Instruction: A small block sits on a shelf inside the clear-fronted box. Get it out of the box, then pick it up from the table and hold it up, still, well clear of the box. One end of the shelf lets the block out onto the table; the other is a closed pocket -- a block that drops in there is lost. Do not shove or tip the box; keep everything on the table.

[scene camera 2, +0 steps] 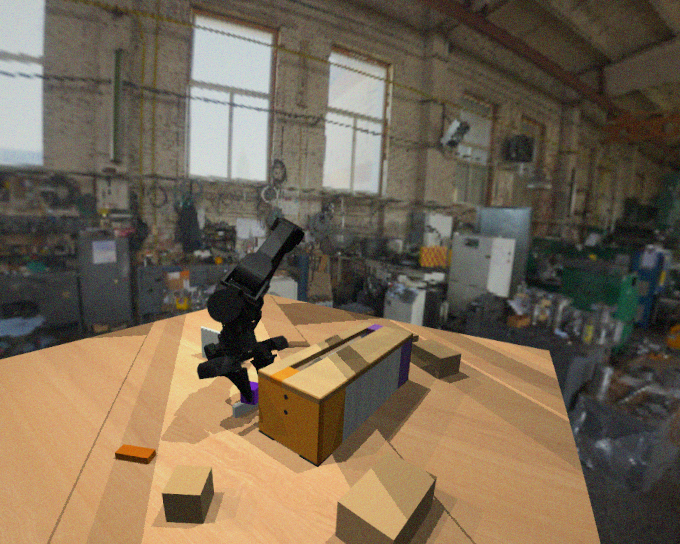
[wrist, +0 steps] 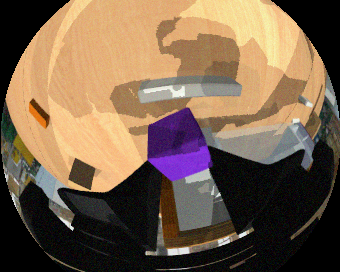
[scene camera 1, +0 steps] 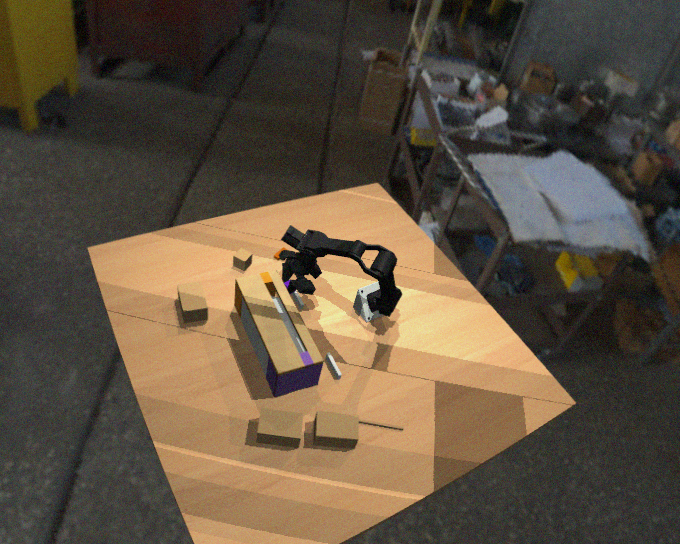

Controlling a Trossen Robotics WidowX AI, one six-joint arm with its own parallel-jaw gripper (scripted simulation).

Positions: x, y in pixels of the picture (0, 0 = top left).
Scene:
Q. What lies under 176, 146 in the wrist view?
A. A purple block.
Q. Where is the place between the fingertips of the gripper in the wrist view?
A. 182, 154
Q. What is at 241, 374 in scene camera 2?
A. The gripper.

